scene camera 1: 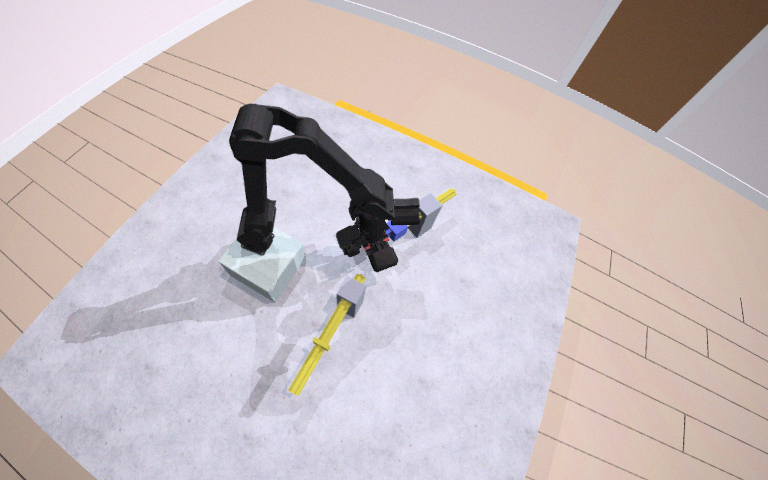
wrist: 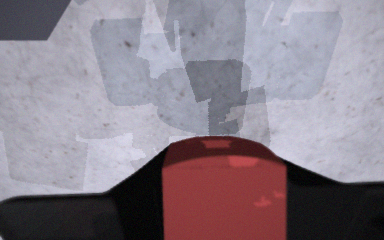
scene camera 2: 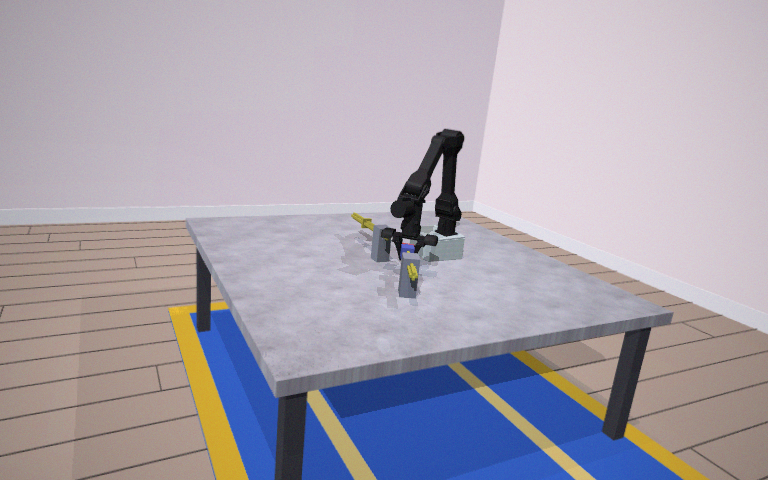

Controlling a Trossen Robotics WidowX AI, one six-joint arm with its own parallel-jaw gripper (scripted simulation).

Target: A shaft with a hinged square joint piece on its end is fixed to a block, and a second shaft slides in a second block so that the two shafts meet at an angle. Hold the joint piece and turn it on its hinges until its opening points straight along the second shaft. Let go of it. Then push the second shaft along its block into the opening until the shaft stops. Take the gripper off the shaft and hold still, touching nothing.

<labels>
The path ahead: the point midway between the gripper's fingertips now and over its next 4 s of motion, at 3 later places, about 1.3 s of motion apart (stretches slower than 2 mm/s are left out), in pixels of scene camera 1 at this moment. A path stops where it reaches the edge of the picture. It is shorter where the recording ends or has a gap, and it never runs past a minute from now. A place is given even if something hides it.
My gripper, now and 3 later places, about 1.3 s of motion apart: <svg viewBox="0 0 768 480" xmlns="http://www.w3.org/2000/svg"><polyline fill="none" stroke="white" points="372,248 372,254 376,247 383,226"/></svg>
</labels>
